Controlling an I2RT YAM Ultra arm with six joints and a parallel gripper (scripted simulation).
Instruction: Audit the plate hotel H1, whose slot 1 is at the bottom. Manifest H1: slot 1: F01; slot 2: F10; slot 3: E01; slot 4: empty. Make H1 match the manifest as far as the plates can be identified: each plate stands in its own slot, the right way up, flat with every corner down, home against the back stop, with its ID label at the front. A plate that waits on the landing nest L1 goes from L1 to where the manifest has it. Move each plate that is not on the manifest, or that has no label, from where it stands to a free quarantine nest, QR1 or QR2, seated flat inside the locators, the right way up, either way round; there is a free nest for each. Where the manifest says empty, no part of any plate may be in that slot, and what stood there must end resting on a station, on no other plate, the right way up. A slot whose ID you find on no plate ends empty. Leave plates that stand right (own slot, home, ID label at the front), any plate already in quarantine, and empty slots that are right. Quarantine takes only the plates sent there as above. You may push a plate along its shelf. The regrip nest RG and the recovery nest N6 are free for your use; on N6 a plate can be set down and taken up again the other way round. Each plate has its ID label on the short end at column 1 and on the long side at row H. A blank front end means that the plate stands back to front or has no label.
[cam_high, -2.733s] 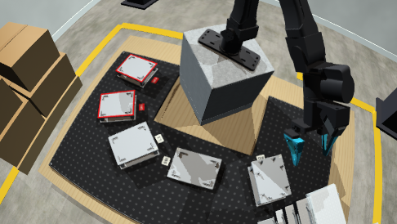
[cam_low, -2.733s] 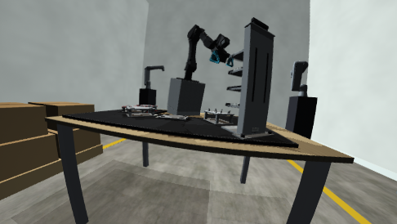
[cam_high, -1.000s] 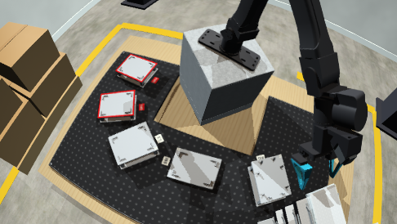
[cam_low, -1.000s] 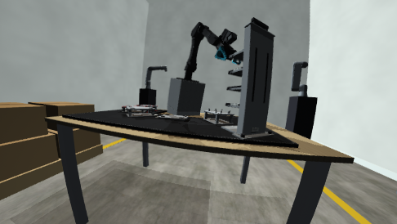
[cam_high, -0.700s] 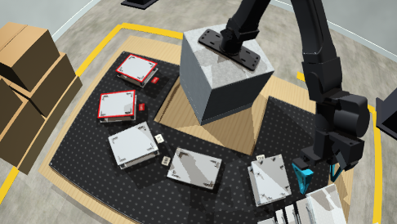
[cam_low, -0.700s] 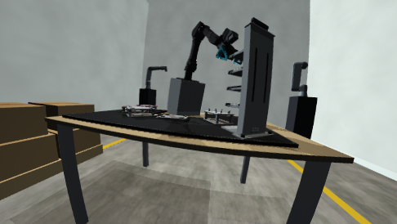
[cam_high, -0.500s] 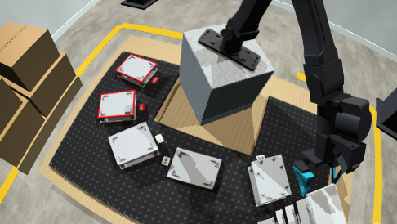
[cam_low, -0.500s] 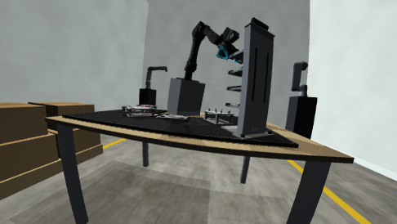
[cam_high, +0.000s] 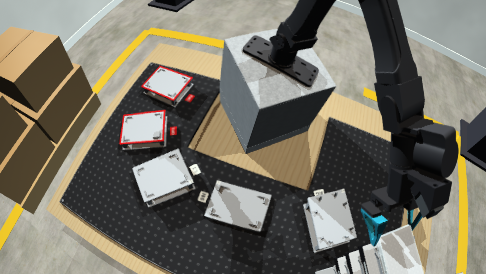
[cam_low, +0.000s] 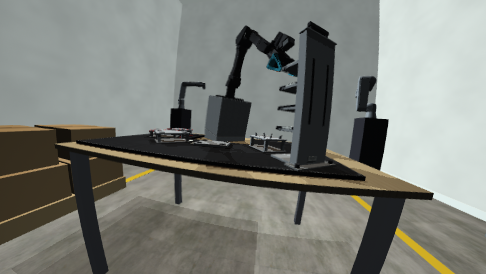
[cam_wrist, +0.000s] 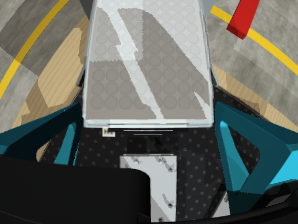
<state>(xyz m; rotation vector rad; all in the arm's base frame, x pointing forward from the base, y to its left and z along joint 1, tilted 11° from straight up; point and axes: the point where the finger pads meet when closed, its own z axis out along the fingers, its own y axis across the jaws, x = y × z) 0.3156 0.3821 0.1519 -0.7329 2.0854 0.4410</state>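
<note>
The white plate lies 4 cm ahead of my hand and 4 cm to the left of it. The rest, counted from my hand: grey regrip nest (10 cm behind, 8 cm to the right, 29 cm below); then plate hotel H1 (10 cm ahead, 9 cm to the left, 14 cm below); then H1 tag (6 cm behind, 8 cm to the left, 35 cm below).
</note>
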